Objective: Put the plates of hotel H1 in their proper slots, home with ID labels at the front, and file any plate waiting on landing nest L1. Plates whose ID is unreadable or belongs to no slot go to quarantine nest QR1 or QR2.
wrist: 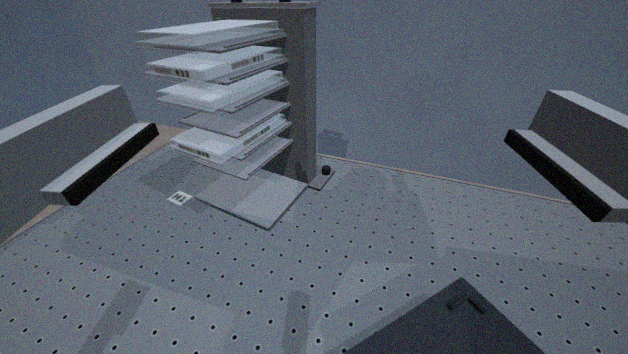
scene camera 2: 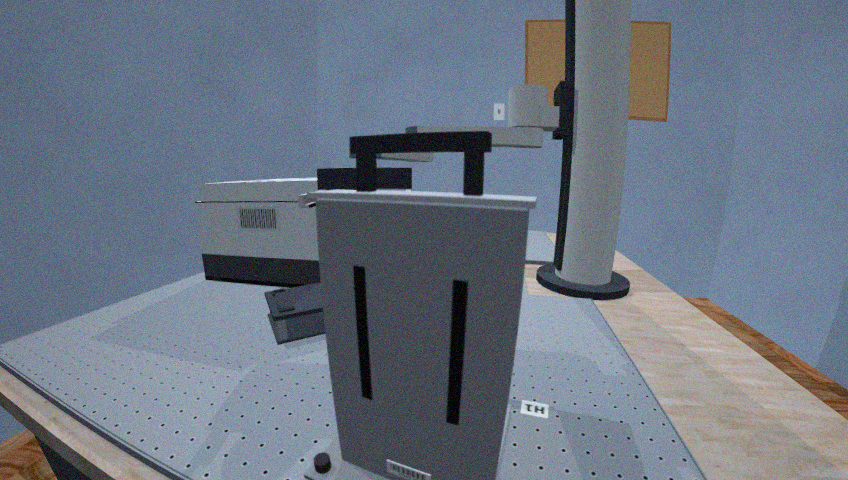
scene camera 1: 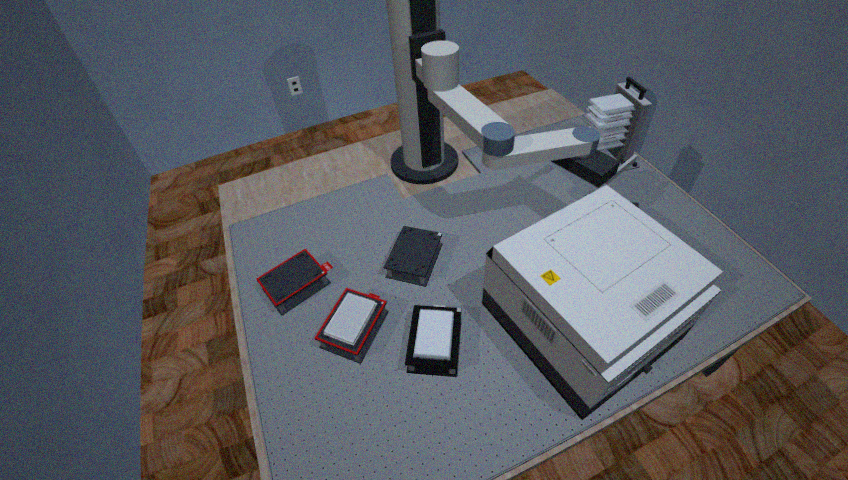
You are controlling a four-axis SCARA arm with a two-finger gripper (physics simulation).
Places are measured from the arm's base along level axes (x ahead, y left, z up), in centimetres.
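Pixels of known places: gripper, between the fingertips: (wrist: 327, 110) (scene camera 1: 609, 144); arm's base, origin of its link: (scene camera 2: 581, 282) (scene camera 1: 424, 162).
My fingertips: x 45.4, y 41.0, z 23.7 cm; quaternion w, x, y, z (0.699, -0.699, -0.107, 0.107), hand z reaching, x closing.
For each thing: its top centre in the pictures, then the offset to it from my fingertips. "spot": a spot on its surface instead.
- third plate, centre of its top: (wrist: 225, 79) (scene camera 1: 608, 116) dx -17.4, dy +15.8, dz -4.4 cm
- second plate, centre of its top: (wrist: 218, 54) (scene camera 1: 609, 109) dx -17.4, dy +15.5, dz -1.6 cm
- lower plate, centre of its top: (wrist: 231, 125) (scene camera 1: 603, 130) dx -17.5, dy +15.4, dz -10.0 cm
- white plate, centre of its top: (scene camera 1: 434, 331) dx +24.8, dy -68.3, dz -16.0 cm
- black nest, a spot on its surface: (scene camera 1: 416, 366) spot: dx +28.5, dy -74.8, dz -21.8 cm
- second red-rimmed nest, centre of its top: (scene camera 1: 290, 274) dx -8.6, dy -96.8, dz -16.8 cm
- dark nest, centre of its top: (scene camera 1: 413, 247) dx -2.5, dy -62.4, dz -16.4 cm
- large white instrument, centre of its top: (scene camera 1: 607, 258) (scene camera 2: 293, 179) dx +35.0, dy -31.2, dz +2.8 cm
- dark block, centre of its top: (scene camera 2: 313, 291) dx +10.0, dy -2.0, dz -16.8 cm
Hotel H1 (scene camera 1: 641, 121) (scene camera 2: 422, 237) (wrist: 302, 100) stands at the bench's far right corner. In the wrist view, its top plate (wrist: 210, 31) and third plate (wrist: 220, 90) show no readable label; the second plate (wrist: 215, 62) and a lower plate (wrist: 215, 142) show front labels too blurred to read. Bare shelves lie above and below the lower plate. A white plate (scene camera 1: 433, 333) sits on a black nest (scene camera 1: 416, 366); another plate (scene camera 1: 349, 318) sits on a red-rimmed nest (scene camera 1: 337, 346). My gripper (wrist: 327, 110) is open and empty, facing the hotel from a short distance.
A second red-rimmed nest (scene camera 1: 291, 277) and a dark nest (scene camera 1: 413, 252) hold no plate. A large white instrument (scene camera 1: 601, 267) (scene camera 2: 258, 237) stands front right. Another dark block (scene camera 2: 297, 309) (wrist: 450, 320) lies near the hotel. The arm's column (scene camera 1: 413, 107) (scene camera 2: 595, 148) stands at the back.
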